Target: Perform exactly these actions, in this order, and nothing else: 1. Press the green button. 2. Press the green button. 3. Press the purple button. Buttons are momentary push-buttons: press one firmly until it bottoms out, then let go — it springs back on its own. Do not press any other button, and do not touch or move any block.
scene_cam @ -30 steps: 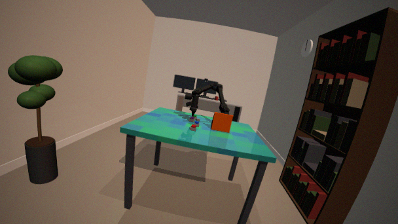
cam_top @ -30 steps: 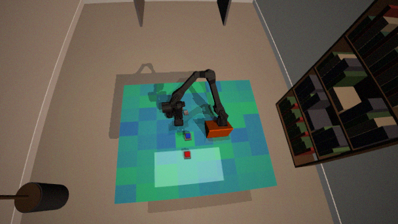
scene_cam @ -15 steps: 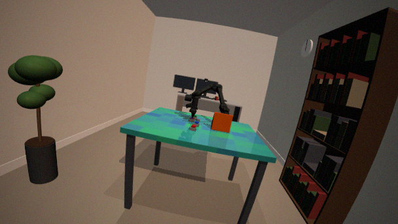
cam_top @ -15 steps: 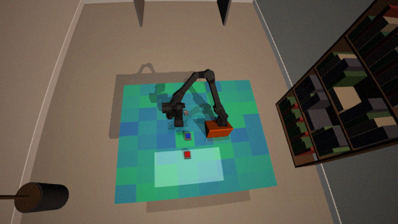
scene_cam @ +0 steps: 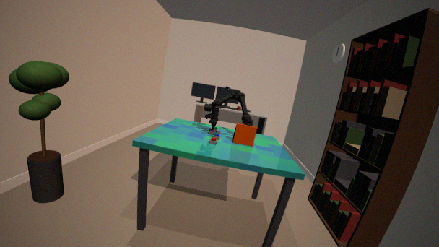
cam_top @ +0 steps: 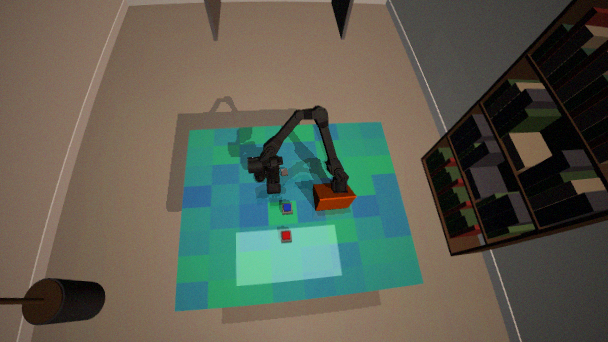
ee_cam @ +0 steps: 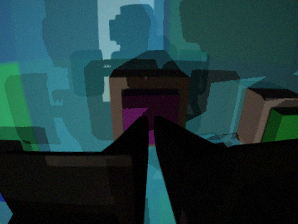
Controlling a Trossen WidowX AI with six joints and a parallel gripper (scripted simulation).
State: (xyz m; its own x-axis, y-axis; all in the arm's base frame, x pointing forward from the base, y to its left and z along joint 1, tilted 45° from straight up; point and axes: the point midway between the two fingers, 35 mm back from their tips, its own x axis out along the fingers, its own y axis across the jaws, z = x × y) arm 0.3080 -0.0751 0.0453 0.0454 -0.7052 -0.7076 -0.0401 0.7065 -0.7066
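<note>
The purple button lies 1 cm below my gripper tip. The rest, counted from my gripper tip: red button 5 cm behind, 27 cm to the left; then green button 1 cm behind, 11 cm to the right; then blue button 6 cm behind, 14 cm to the left.
</note>
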